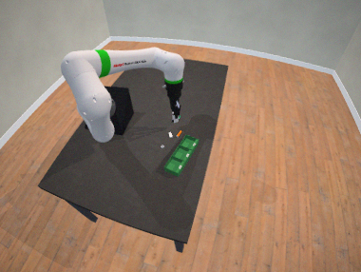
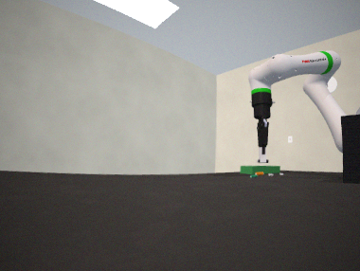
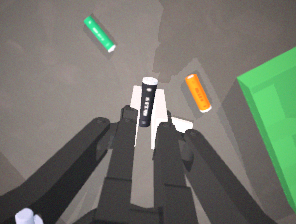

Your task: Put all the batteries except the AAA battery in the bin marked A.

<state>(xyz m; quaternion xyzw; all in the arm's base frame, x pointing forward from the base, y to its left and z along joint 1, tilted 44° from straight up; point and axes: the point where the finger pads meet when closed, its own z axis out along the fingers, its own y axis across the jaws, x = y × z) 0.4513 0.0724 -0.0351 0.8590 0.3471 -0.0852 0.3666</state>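
The orange battery is 9 cm below my hand, 5 cm to the right of it and 4 cm ahead of it. From my hand the other things lie so: white battery (9 cm below, 7 cm to the right, 1 cm behind); then green battery (9 cm below, 8 cm to the left); then black battery (3 cm below).
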